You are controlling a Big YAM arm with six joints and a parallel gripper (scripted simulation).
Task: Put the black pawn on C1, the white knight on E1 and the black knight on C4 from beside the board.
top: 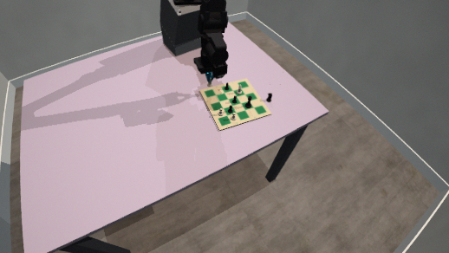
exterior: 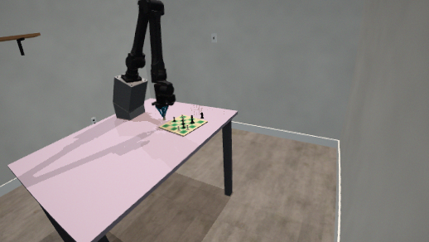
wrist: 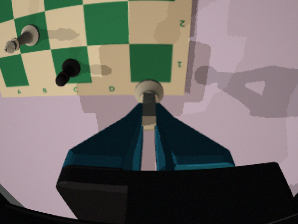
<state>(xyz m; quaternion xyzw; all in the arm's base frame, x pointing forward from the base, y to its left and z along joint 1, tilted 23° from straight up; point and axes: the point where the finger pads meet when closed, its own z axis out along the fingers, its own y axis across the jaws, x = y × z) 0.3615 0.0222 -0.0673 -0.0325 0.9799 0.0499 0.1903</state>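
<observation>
Right now the black knight is 220 mm to the left of my hand, 100 mm ahead of it and 60 mm below it. The rest, counted from my hand: white knight (10 mm below); then chessboard (80 mm to the left, 80 mm ahead, 70 mm below).
</observation>
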